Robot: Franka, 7 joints.
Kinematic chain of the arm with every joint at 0, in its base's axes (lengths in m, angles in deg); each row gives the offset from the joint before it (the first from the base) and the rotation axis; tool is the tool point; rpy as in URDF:
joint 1: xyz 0 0 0.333 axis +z
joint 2: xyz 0 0 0 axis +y
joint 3: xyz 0 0 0.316 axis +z
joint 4: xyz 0.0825 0 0 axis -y
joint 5: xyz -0.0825 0 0.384 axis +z
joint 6: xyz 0 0 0 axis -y
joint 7: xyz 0.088 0 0 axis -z
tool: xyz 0 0 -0.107 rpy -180 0 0
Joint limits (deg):
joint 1: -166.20..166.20
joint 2: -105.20..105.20
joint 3: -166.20..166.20
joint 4: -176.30..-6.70
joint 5: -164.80..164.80
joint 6: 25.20..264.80
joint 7: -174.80..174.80
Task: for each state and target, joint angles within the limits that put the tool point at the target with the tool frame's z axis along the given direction. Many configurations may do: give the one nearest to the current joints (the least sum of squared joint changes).
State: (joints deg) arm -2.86 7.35 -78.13 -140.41 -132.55 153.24 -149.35
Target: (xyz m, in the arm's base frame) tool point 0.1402 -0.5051 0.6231 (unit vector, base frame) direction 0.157 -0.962 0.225
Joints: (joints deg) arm -9.34 -28.49 -55.95 -115.29 -156.44 149.69 -149.35
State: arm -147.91 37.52 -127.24 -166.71 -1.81 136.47 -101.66
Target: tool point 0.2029 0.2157 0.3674 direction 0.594 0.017 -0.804
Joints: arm -165.60 58.47 -132.08 -176.30 25.42 152.87 -101.66
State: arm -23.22 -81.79 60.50 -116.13 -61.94 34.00 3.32
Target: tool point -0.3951 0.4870 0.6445 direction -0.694 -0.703 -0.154
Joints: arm -37.89 -100.79 35.37 -75.93 -112.63 51.77 3.32
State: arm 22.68 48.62 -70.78 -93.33 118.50 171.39 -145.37
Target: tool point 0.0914 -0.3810 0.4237 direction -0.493 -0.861 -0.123
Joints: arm 26.20 73.67 -95.66 -142.81 130.38 184.37 -145.37
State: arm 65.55 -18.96 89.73 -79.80 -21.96 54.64 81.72
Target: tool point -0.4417 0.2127 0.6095 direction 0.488 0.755 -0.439
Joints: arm 84.66 -29.85 64.40 -110.16 -37.54 96.19 81.72
